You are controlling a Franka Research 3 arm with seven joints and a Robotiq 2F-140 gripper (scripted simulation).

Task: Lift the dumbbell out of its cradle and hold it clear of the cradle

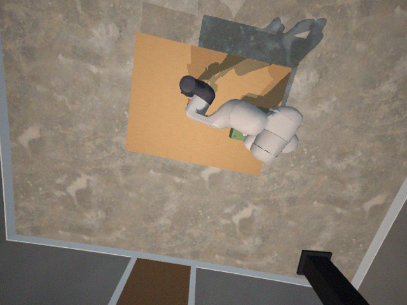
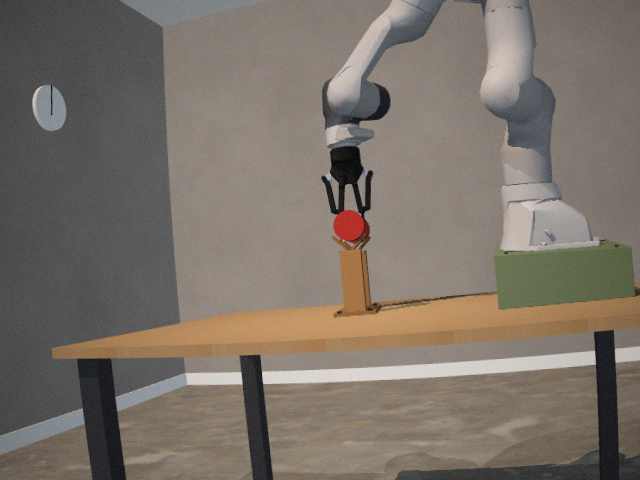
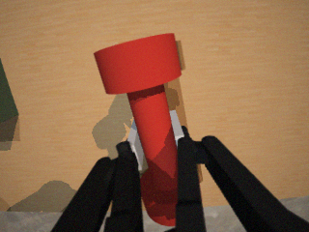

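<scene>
The wooden cradle lies 120 mm below my hand. Also, from my hand: red dumbbell (right at my hand).
</scene>
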